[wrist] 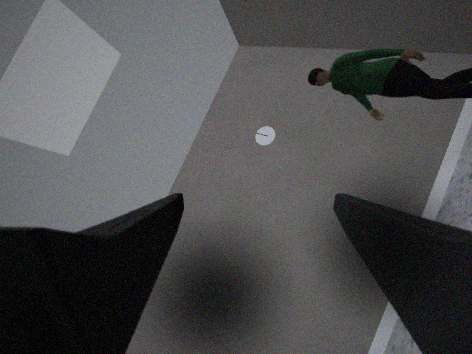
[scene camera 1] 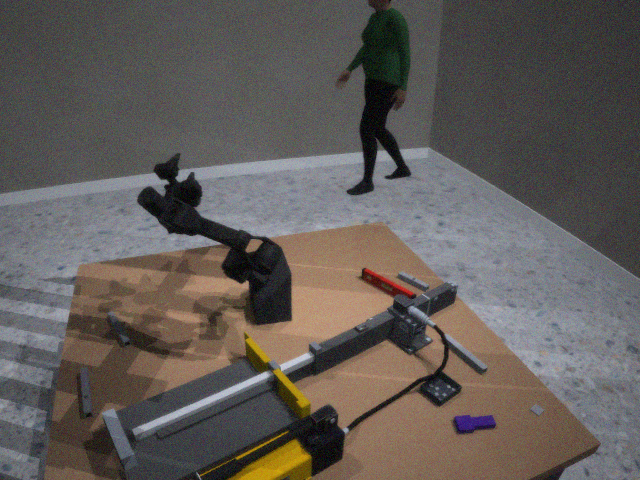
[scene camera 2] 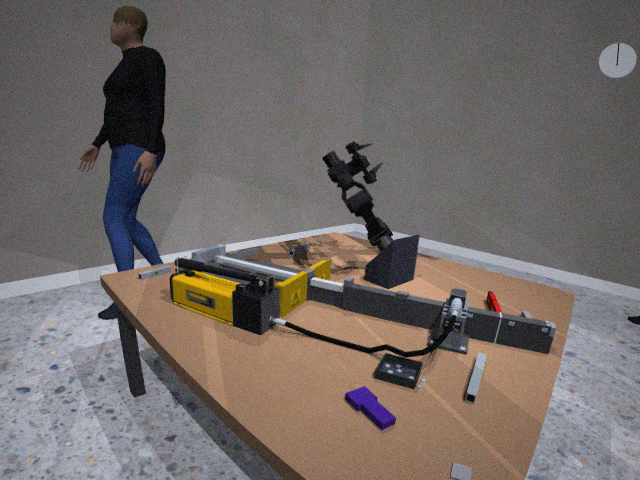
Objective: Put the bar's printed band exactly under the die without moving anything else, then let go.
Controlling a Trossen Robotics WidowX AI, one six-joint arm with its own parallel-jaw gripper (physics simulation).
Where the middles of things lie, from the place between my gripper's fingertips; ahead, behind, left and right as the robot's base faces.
My hand is 760 mm short of the yellow and black pump unit (scene camera 1: 316,439), 150 mm to the right of it and 400 mm above it. Round my hand: purple piece (scene camera 2: 363,399) (710 mm ahead, 670 mm to the left, 460 mm below).
